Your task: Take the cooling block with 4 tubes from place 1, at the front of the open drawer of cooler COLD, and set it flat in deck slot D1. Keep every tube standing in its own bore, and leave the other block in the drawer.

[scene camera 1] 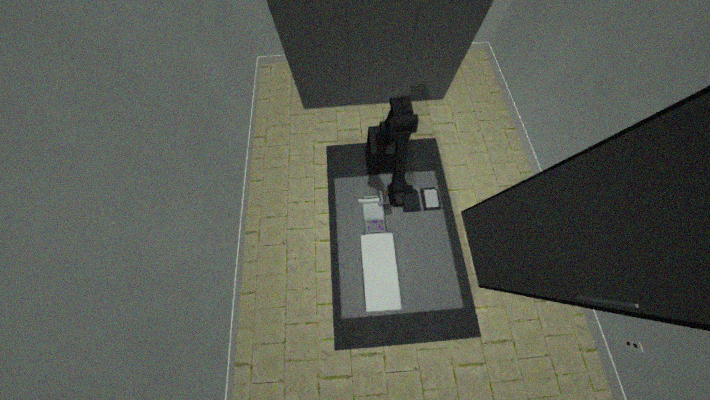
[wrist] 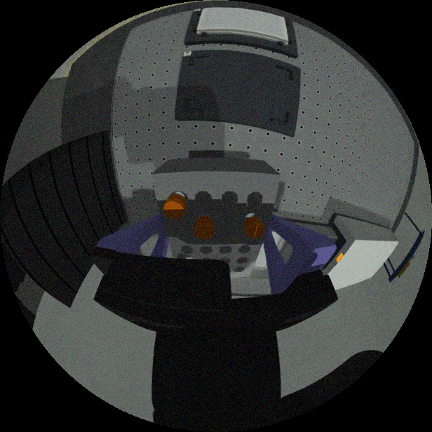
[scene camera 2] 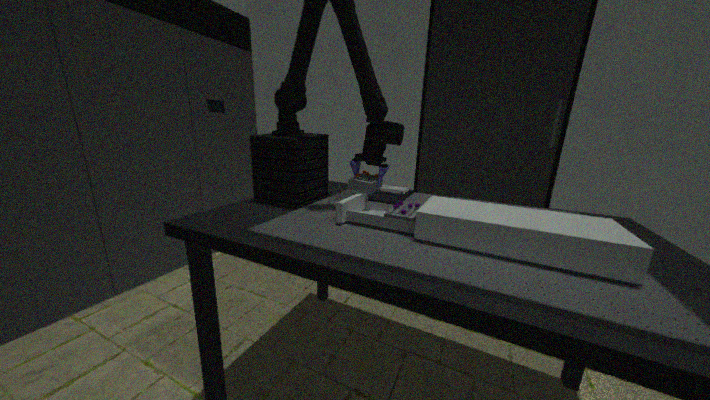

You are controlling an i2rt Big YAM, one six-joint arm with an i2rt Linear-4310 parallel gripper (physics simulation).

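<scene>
My gripper is shut on the grey cooling block, holding it raised, beside the drawer on the deck-slot side. Three orange-capped tubes show in its bores in the wrist view; a fourth cannot be made out. A dark deck plate with corner brackets lies ahead of the block, not under it; its label is unreadable. The open drawer of the white cooler holds the other block with purple-capped tubes near the cooler mouth.
A white plate sits in a second dark frame beyond the deck plate. The drawer's raised front panel stands near the held block. The dark ribbed arm pedestal stands to the left in the wrist view.
</scene>
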